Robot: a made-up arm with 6 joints. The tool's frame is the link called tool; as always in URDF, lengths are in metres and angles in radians. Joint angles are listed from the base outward. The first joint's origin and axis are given. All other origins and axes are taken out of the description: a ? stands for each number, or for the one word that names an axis. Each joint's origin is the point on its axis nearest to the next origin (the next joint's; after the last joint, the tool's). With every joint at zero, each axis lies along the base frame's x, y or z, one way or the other. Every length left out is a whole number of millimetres.
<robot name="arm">
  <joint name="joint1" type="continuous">
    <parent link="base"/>
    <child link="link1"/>
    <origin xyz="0 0 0.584" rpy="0 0 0"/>
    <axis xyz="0 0 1"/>
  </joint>
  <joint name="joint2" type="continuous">
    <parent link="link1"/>
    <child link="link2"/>
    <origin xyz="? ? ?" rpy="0 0 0"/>
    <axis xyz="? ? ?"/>
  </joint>
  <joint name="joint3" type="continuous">
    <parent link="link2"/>
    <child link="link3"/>
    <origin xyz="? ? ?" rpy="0 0 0"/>
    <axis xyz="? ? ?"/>
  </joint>
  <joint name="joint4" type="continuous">
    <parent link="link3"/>
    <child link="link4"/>
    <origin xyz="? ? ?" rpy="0 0 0"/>
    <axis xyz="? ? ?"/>
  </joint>
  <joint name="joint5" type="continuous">
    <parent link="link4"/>
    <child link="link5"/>
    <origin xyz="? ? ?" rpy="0 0 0"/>
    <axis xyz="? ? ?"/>
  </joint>
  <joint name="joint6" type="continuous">
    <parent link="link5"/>
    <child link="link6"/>
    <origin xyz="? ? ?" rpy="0 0 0"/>
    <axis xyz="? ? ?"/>
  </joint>
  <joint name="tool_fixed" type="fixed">
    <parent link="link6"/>
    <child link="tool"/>
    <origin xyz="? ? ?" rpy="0 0 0"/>
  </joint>
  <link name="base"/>
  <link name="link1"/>
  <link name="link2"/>
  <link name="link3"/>
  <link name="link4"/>
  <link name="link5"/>
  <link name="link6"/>
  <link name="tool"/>
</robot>
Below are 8 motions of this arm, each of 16 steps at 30 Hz.
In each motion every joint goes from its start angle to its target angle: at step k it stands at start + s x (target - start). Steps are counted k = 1, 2, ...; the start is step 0. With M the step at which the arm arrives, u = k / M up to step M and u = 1 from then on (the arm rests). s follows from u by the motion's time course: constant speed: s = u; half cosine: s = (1 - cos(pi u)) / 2; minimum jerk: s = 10 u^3 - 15 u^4 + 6 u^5.
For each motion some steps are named. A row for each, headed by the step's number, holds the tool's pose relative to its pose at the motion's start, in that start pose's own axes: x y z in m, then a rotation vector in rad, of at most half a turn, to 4 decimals.
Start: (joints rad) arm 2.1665 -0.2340 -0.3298 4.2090 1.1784 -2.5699
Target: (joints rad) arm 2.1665 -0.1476 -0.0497 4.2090 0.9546 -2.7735
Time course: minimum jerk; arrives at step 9
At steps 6, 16:
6: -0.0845 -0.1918 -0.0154 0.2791 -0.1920 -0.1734
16: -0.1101 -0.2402 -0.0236 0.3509 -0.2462 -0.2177

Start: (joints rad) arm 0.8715 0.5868 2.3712 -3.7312 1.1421 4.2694
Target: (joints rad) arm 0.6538 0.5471 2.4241 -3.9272 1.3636 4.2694
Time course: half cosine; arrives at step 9
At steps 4, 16:
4: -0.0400 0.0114 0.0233 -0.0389 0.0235 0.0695
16: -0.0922 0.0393 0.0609 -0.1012 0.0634 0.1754

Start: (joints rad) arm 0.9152 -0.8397 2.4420 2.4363 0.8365 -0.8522
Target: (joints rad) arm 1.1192 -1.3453 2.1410 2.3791 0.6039 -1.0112
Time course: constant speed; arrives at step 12
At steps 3, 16:
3: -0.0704 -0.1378 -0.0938 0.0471 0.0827 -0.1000
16: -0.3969 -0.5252 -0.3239 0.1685 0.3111 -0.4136

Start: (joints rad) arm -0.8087 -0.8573 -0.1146 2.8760 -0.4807 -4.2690
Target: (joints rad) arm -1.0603 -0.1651 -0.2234 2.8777 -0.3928 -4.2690
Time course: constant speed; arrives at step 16
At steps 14, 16:
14: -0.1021 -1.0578 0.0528 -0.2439 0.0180 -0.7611
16: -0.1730 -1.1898 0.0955 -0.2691 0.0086 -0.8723

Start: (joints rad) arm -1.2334 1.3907 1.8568 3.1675 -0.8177 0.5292
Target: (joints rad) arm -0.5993 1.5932 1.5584 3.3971 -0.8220 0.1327
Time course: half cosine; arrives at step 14
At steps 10, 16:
10: -0.5128 -0.9921 -0.4045 0.6807 -0.1662 -0.5037
16: -0.6785 -1.1613 -0.5837 0.8292 -0.1988 -0.6382

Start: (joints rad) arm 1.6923 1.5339 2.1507 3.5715 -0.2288 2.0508
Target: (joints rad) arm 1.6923 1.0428 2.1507 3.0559 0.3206 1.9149
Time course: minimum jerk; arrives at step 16
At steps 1, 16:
1: 0.0006 0.0009 0.0015 0.0013 -0.0005 -0.0005
16: 0.0566 0.4908 0.6531 0.6392 -0.0369 -0.0692

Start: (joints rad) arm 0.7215 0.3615 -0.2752 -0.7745 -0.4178 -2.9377
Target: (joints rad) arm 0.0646 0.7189 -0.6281 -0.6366 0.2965 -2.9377
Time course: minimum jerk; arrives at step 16
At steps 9, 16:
9: 0.0525 0.8071 0.0954 0.3168 0.1937 0.4832
16: -0.0225 1.1895 0.3418 0.4747 0.2423 0.7584

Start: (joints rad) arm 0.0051 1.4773 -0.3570 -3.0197 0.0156 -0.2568
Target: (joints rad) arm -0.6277 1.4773 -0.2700 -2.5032 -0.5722 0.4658
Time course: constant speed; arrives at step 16
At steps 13, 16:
13: -0.0263 0.4083 -0.1447 -0.4699 0.5866 -0.0463
16: -0.0337 0.5122 -0.1416 -0.5638 0.7267 0.0099

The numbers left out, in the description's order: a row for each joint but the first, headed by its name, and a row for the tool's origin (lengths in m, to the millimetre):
joint2: xyz 0.121 0 0, axis 0 1 0
joint3: xyz 0 0 0.763, axis 0 -1 0
joint4: xyz 1.054 0 0.237, axis -1 0 0
joint5: xyz 0 0 0, axis 0 -1 0
joint6: xyz 0.237 0 0, axis -1 0 0
tool: xyz 0 0 0

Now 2 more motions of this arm.
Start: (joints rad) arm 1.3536 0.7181 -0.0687 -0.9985 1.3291 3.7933
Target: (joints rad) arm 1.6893 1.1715 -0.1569 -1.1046 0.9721 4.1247
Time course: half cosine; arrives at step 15
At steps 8, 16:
8: -0.3782 -0.1133 0.4051 -0.3987 -0.3151 -0.3175
16: -0.7131 -0.0581 0.6919 -0.7500 -0.5146 -0.5790

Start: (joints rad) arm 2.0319 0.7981 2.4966 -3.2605 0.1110 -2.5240
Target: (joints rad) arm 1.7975 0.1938 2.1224 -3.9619 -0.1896 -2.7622
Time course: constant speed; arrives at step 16
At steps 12, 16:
12: 0.0983 -0.2386 0.4858 0.5310 -0.3714 -0.1012
16: 0.0890 -0.2888 0.6642 0.7130 -0.4882 -0.1072

